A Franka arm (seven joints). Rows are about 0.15 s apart.
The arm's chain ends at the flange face. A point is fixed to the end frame.
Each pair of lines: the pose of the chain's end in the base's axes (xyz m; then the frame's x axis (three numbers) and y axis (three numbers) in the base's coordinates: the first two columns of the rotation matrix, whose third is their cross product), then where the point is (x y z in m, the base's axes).
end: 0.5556 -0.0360 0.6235 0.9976 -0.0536 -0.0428 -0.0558 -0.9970 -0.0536
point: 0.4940 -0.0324 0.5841
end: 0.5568 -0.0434 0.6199 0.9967 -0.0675 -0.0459 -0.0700 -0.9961 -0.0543
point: 0.4951 -0.0389 0.5806
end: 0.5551 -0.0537 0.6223 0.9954 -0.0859 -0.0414 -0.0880 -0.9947 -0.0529
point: 0.4937 -0.0482 0.5828
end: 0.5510 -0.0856 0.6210 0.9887 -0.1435 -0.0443 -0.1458 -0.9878 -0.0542
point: 0.4899 -0.0764 0.5817
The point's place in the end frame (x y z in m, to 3 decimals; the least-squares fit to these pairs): -0.060 0.002 0.042
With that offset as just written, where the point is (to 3 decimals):
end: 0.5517 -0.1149 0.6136 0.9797 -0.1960 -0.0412 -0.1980 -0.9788 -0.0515
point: 0.491 -0.103 0.574
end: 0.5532 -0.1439 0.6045 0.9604 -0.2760 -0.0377 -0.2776 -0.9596 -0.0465
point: 0.494 -0.127 0.565
